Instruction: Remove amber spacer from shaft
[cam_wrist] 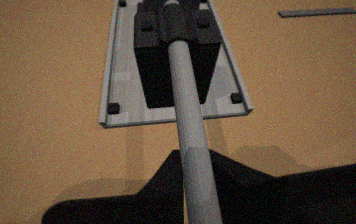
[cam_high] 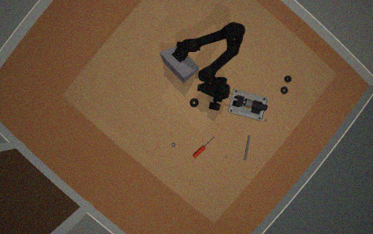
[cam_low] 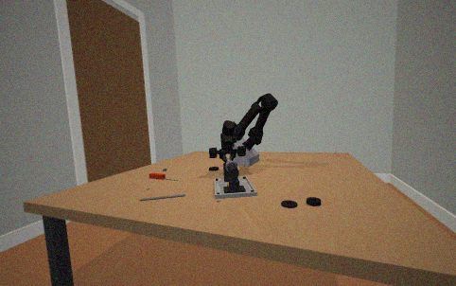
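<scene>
The grey shaft lies 5 cm ahead of my gripper tip, 3 cm to the left of it and 3 cm above it. From my gripper tip the other things lie so: amber spacer: 15 cm ahead, 7 cm to the left, 4 cm below.
</scene>
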